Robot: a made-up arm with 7 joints.
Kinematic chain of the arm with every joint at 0, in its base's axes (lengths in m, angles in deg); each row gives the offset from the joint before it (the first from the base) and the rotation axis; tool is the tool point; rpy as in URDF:
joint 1: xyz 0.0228 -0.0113 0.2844 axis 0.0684 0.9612 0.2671
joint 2: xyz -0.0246 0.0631 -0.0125 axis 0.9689 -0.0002 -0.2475
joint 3: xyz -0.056 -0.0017 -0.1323 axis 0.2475 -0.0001 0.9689
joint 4: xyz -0.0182 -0.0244 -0.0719 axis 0.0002 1 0
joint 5: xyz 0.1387 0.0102 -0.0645 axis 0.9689 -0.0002 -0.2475
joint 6: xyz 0.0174 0.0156 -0.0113 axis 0.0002 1 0
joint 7: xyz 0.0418 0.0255 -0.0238 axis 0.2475 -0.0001 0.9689
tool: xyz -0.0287 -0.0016 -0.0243 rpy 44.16 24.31 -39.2
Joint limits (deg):
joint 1: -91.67..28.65
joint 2: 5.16..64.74
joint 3: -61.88..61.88
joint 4: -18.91..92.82
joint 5: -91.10..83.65
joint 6: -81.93..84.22
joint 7: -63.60..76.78
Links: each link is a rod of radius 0.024 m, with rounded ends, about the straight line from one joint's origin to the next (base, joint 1, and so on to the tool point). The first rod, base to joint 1, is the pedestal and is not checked.
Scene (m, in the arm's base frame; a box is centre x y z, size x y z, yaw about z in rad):
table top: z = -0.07
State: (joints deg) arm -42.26 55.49 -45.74 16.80 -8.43 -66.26 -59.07
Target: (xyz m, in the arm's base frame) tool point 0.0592 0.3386 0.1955
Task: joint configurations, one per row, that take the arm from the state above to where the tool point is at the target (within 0.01 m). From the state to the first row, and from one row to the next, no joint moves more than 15 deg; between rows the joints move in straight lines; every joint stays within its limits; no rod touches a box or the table.
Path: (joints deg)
1: -28.40 55.56 -31.07 13.83 -7.87 -69.39 -59.69
2: -14.54 55.62 -16.40 10.87 -7.32 -72.53 -60.32
3: -0.69 55.69 -1.73 7.90 -6.76 -75.66 -60.94
4: 13.17 55.75 12.94 4.93 -6.20 -78.80 -61.56
5: 27.03 55.82 27.61 1.97 -5.64 -81.93 -62.18

